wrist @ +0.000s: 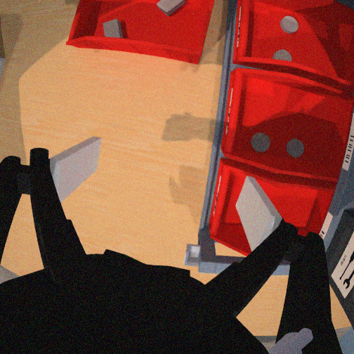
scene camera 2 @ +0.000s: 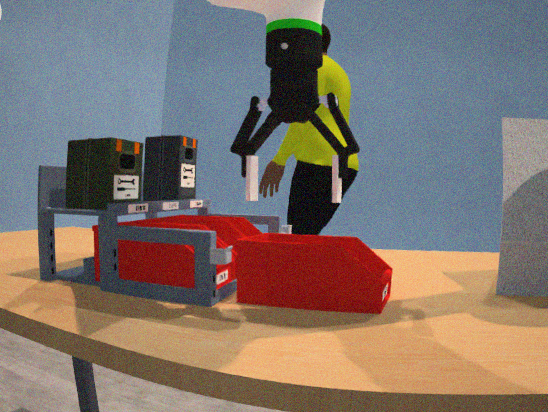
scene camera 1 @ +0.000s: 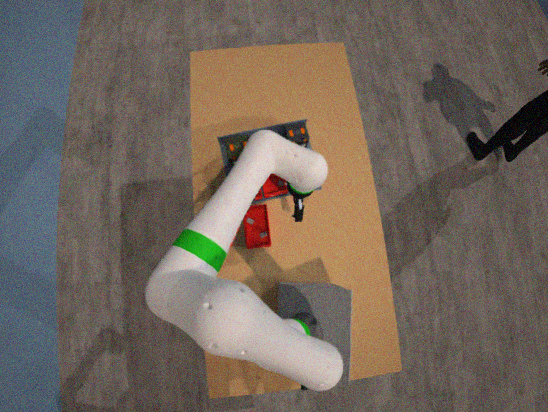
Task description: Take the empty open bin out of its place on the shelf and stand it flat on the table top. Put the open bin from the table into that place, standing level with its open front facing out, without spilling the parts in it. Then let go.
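Frame: origin at the arm's base, x back, y left, z down, level; millimetres.
Where they show: gripper, fingertip midpoint: (scene camera 2: 293, 201); arm's base at its link origin: (scene camera 1: 305, 333).
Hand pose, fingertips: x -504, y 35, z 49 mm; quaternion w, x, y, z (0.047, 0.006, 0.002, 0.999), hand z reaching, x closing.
Things, the pixels of their top centre, and the offset from my fingertips.
- table at its top centre: (scene camera 2: 320, 239) (scene camera 1: 256, 225) dy +148, dx +101, dz +39 mm
- green case at its top centre: (scene camera 2: 106, 141) (scene camera 1: 238, 146) dy +218, dx -194, dz -83 mm
- dark case at its top centre: (scene camera 2: 171, 137) (scene camera 1: 296, 132) dy -7, dx -245, dz -108 mm
My gripper (scene camera 1: 298, 216) (scene camera 2: 294, 185) (wrist: 169, 172) is open and empty, pointing down, high above the table in front of the shelf. The shelf (scene camera 1: 240, 134) (scene camera 2: 205, 270) (wrist: 210, 262) holds three red open bins side by side in its lower level. The empty open bin (wrist: 300, 195) is in the end place. One finger overlaps it in the wrist view; the arm hides it in scene camera 1. The open bin on the table (scene camera 1: 257, 231) (scene camera 2: 305, 272) (wrist: 150, 32) stands flat in front of the shelf's other end, with two grey blocks in it.
The middle bin (wrist: 285, 107) and far bin (wrist: 270, 37) on the shelf each hold two grey discs. A green case (scene camera 2: 105, 172) and a dark case (scene camera 2: 170, 167) (wrist: 346, 257) stand on the upper level. A grey block (scene camera 1: 336, 310) (scene camera 2: 525, 225) stands near the arm's base. A person (scene camera 2: 325, 200) stands behind.
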